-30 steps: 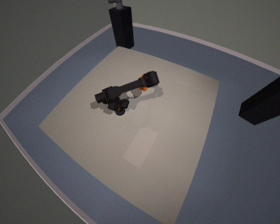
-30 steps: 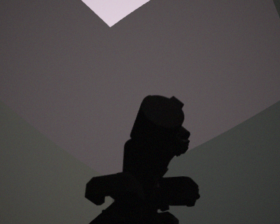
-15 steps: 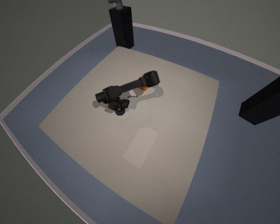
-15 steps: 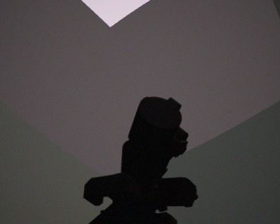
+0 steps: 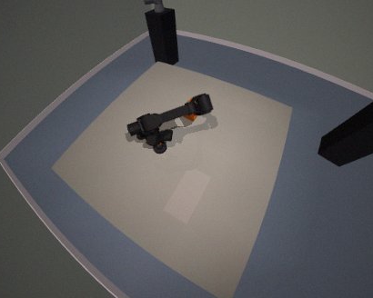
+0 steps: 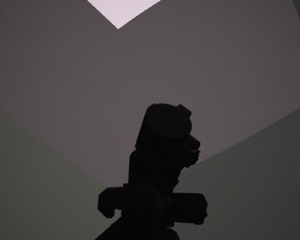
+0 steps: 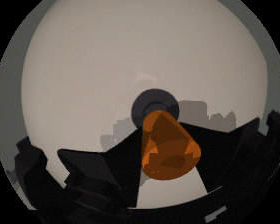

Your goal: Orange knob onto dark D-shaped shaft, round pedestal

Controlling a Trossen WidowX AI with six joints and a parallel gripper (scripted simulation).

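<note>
Right now the orange knob is 2 cm above my gripper tip. The rest, counted from my gripper tip: dark round part 4 cm below.
</note>
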